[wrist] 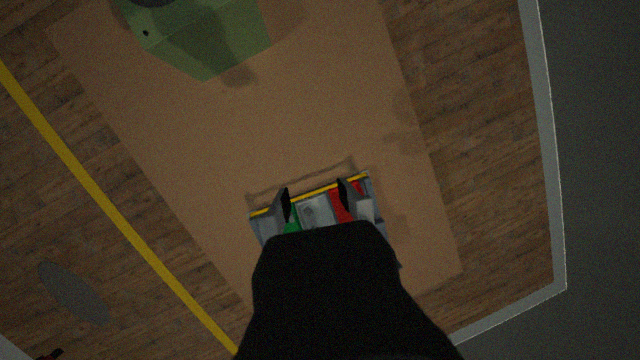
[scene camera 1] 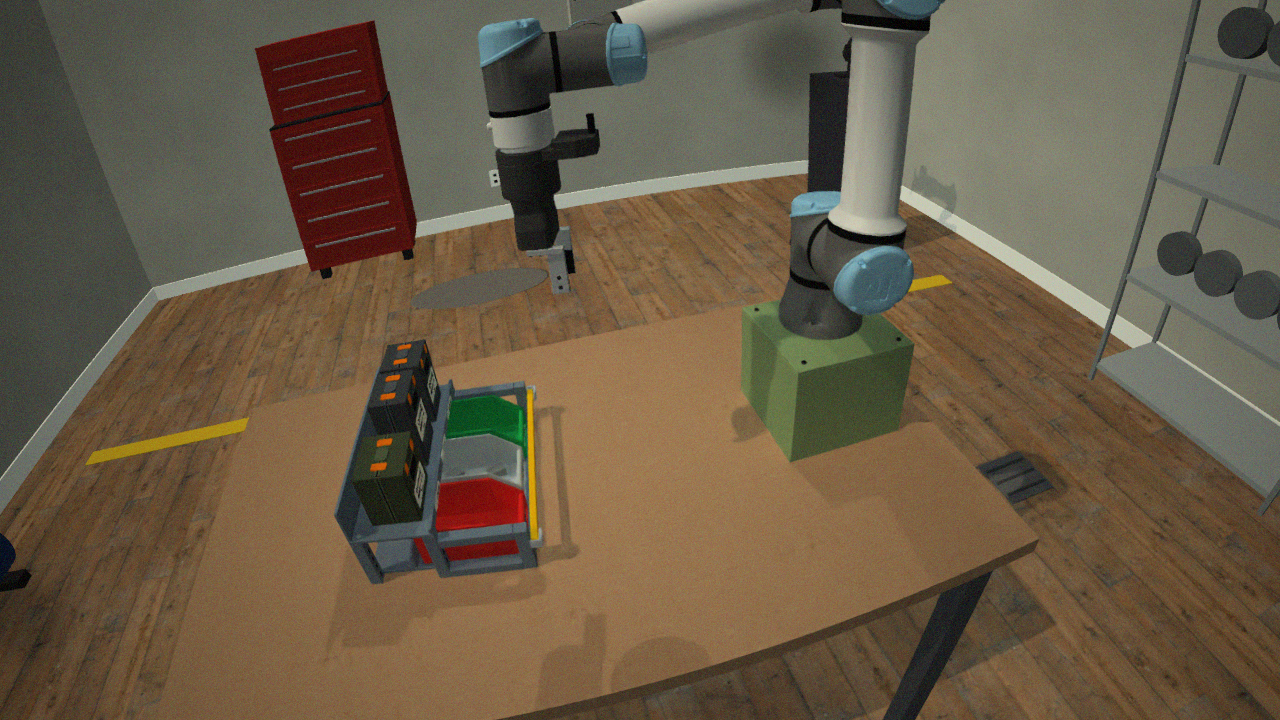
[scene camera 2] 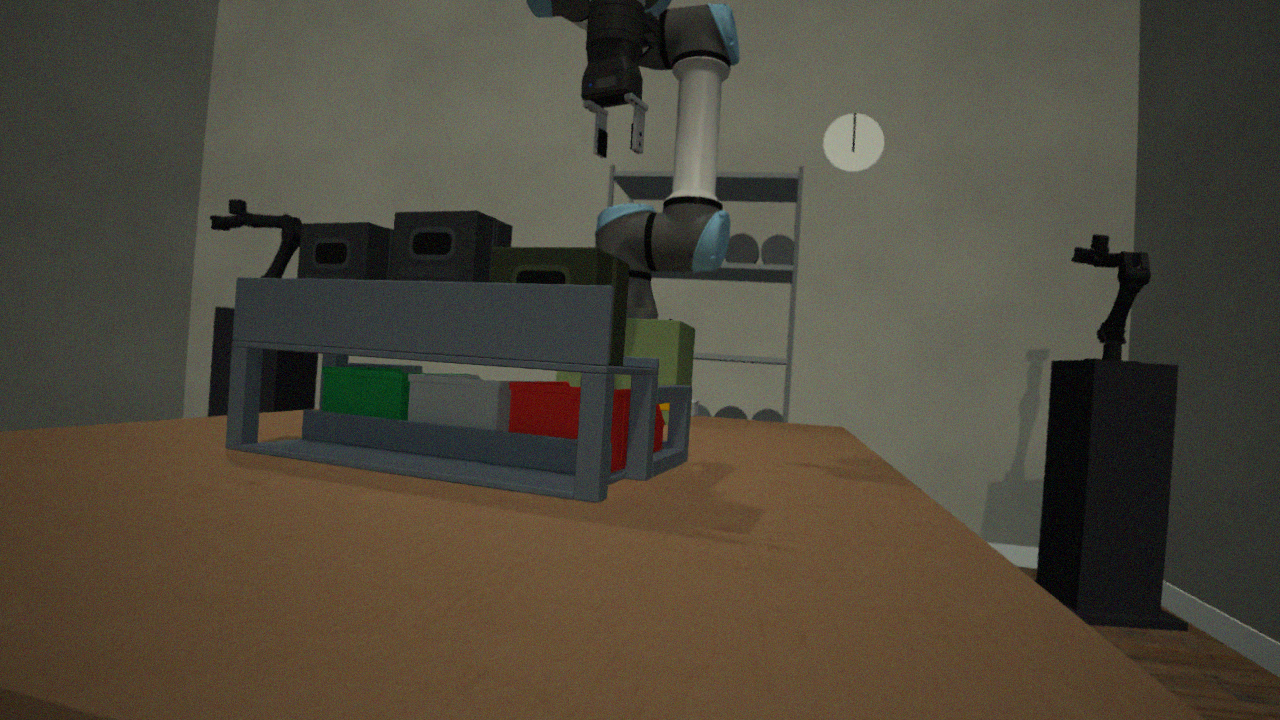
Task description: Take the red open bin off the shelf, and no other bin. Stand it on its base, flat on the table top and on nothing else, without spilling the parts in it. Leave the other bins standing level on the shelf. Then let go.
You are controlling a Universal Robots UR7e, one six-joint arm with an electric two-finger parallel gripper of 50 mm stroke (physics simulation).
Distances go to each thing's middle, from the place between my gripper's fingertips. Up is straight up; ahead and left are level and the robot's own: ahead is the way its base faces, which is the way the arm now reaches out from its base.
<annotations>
My gripper is now 33 cm above the yellow bar (scene camera 1: 530, 409), 9 cm short of it and 6 cm to the left of it. From my hand the other things lie so: grey bin (scene camera 2: 449, 399): 35 cm below, 18 cm ahead, 8 cm to the right; then red open bin (scene camera 2: 551, 409): 35 cm below, 21 cm ahead, 2 cm to the left; then green bin (scene camera 2: 376, 392): 35 cm below, 19 cm to the right, 15 cm ahead.
</annotations>
